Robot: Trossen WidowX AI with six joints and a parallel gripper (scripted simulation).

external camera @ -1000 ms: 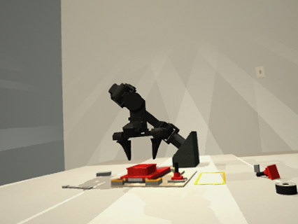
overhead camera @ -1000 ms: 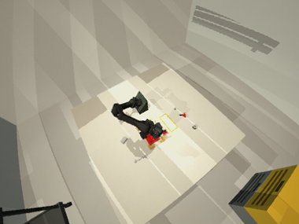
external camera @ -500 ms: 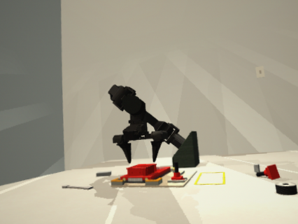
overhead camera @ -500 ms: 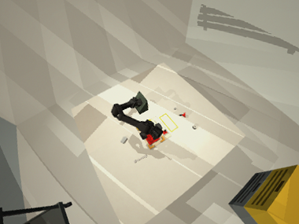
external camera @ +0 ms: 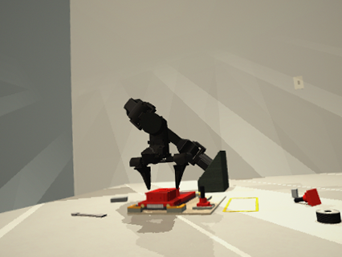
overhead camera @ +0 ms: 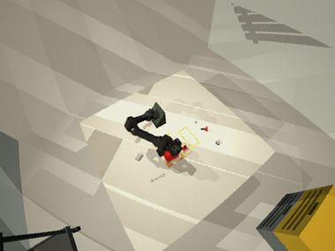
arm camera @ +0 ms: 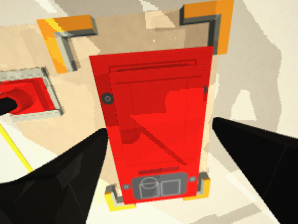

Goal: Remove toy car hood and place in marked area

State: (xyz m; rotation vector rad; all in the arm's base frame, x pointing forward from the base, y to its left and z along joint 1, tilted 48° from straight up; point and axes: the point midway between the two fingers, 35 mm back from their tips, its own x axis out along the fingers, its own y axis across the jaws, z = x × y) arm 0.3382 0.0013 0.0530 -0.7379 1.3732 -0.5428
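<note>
The red hood is 1 cm below my gripper tip. Also, from my gripper tip: black wheel (10 cm ahead, 41 cm to the left, 4 cm below); then black post (1 cm ahead, 13 cm to the left, 2 cm below); then grey bar (13 cm ahead, 17 cm to the right, 5 cm below).
</note>
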